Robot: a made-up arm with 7 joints. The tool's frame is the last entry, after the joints. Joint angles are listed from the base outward. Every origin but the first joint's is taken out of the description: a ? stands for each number. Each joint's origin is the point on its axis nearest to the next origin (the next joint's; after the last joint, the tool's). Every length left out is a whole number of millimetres.
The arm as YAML. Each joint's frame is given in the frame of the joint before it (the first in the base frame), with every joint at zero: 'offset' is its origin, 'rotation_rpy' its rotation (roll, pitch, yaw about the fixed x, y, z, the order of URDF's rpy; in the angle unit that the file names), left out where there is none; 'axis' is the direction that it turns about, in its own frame. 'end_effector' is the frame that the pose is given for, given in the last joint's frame.
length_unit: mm
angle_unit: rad
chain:
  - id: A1
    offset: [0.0, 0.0, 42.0]
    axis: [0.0, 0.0, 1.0]
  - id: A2
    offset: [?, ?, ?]
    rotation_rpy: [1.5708, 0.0, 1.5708]
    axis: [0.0, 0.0, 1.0]
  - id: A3
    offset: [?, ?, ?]
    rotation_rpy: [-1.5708, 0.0, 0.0]
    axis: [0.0, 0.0, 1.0]
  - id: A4
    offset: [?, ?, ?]
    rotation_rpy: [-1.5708, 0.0, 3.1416]
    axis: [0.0, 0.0, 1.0]
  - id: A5
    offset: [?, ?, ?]
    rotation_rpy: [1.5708, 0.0, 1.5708]
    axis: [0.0, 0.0, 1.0]
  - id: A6
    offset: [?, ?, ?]
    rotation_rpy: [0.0, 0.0, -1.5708]
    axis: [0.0, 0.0, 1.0]
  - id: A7
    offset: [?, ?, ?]
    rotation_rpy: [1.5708, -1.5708, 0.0]
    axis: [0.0, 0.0, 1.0]
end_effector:
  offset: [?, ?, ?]
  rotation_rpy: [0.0, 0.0, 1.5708]
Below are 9 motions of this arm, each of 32 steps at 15 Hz.
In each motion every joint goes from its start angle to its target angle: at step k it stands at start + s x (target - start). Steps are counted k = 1, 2, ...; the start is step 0. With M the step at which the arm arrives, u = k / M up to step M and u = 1 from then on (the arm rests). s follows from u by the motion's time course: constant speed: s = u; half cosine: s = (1 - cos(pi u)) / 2; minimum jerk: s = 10 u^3 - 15 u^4 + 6 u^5.
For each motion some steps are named. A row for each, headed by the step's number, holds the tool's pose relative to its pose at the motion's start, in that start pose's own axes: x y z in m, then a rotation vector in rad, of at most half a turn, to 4 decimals.
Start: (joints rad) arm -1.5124 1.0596 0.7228 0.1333 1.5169 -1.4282 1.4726
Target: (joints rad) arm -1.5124 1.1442 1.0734 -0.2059 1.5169 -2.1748 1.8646
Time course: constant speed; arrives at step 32
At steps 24, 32:
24: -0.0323 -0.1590 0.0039 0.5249 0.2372 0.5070
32: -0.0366 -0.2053 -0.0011 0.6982 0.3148 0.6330

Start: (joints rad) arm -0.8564 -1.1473 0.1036 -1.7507 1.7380 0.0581 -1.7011
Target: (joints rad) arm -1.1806 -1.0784 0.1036 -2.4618 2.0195 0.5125 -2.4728
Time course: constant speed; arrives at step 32
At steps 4, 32:
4: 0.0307 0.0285 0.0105 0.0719 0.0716 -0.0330
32: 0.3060 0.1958 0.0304 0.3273 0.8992 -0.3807

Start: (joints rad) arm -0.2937 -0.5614 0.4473 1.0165 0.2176 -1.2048 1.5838
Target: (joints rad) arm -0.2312 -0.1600 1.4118 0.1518 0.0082 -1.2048 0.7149
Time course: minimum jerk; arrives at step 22
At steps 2, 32:
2: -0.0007 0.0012 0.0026 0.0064 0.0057 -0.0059
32: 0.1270 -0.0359 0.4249 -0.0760 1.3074 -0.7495

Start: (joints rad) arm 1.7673 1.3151 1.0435 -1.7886 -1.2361 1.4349 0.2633
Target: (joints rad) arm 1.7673 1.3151 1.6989 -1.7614 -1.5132 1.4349 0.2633
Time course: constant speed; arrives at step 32
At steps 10, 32:
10: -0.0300 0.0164 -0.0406 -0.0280 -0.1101 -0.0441
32: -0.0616 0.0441 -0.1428 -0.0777 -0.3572 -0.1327

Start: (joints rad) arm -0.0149 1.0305 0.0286 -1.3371 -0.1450 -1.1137 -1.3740
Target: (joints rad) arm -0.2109 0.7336 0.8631 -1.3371 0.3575 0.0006 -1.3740
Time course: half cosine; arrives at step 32
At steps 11, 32:
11: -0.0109 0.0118 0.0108 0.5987 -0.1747 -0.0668
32: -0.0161 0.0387 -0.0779 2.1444 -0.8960 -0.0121

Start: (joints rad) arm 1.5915 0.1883 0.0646 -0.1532 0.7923 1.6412 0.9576
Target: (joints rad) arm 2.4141 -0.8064 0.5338 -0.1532 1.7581 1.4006 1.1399
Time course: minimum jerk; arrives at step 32
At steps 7, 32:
7: -0.0740 -0.0373 -0.0303 0.0228 -0.1252 -0.0153
32: -0.6449 -0.0148 -0.8645 0.0767 -1.5626 -0.6993

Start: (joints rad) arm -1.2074 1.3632 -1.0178 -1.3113 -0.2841 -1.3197 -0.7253
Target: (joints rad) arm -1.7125 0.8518 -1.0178 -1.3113 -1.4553 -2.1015 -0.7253
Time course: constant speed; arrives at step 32
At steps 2, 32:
2: -0.0087 0.0189 0.0055 -0.0461 0.1164 0.0135
32: -0.1835 0.2210 0.1036 -1.0285 1.6359 0.7812

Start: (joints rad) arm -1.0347 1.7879 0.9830 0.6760 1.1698 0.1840 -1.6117
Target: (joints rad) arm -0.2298 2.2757 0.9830 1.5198 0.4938 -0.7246 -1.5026
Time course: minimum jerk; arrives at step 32
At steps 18, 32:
18: -0.2593 -0.0383 -0.1955 -0.7381 0.6071 -0.8519
32: -0.5014 0.0352 -0.3413 -0.8050 1.3717 -1.0253

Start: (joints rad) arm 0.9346 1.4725 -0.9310 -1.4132 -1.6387 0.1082 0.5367
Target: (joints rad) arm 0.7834 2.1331 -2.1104 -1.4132 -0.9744 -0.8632 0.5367
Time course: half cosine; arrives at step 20
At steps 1, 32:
1: -0.0006 0.0007 0.0001 0.0037 0.0089 0.0032
32: -0.0605 0.0816 0.1163 0.2948 1.5584 0.1391

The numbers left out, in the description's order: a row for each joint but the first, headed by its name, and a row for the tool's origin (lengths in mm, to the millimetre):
A2: -416.0 -33.0 0.0
A3: -52.0 -264.0 0.0
A4: 42.0 236.0 0.0
A5: 245.0 21.0 0.0
A6: -92.0 -54.0 0.0
A7: -99.0 -49.0 0.0
tool: -26.0 -112.0 0.0

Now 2 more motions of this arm.
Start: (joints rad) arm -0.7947 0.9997 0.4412 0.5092 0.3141 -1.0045 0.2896
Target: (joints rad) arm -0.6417 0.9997 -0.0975 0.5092 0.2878 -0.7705 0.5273
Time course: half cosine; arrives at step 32
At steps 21, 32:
21: -0.0506 0.1167 -0.0500 0.1122 -0.2956 -0.0899
32: -0.0611 0.1627 -0.0609 0.1260 -0.3952 -0.1378

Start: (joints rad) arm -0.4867 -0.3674 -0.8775 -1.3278 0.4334 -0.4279 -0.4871
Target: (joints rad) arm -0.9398 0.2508 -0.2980 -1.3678 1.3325 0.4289 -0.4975
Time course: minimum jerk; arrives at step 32
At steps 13, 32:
13: -0.0589 -0.1121 0.0134 0.4058 -0.4400 0.1377
32: -0.1426 -0.2225 0.0125 1.3860 -1.2105 -0.1341

